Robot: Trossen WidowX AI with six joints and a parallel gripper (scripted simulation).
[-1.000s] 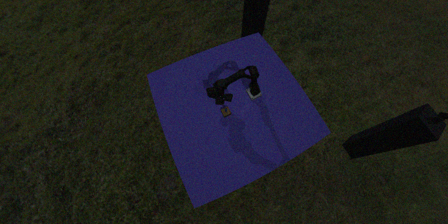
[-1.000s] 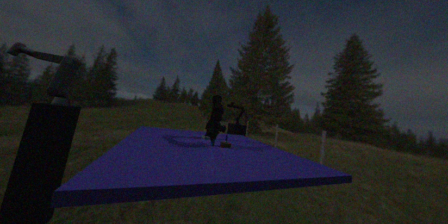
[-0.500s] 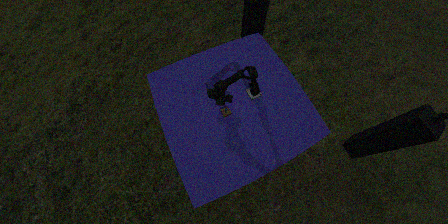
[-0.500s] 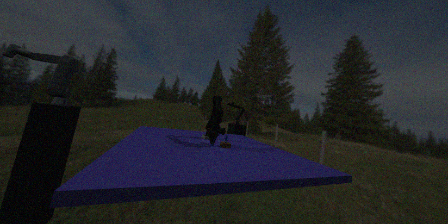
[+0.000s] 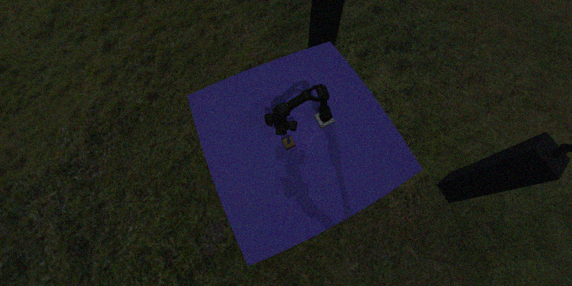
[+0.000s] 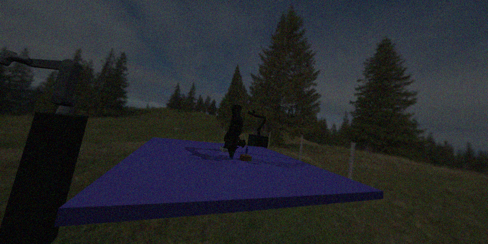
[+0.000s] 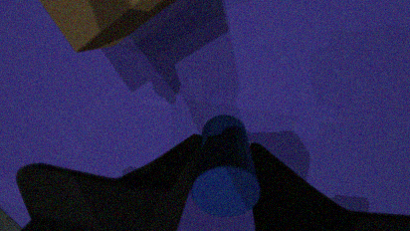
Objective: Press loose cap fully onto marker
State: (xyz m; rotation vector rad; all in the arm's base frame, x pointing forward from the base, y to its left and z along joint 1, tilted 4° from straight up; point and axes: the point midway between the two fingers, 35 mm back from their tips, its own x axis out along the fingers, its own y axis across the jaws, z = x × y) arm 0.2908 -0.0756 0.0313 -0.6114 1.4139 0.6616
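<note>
The holder block is 10 mm ahead of my gripper tip and 110 mm to the left of it. The rest, counted from my gripper tip: blue cap: 10 mm above.
</note>
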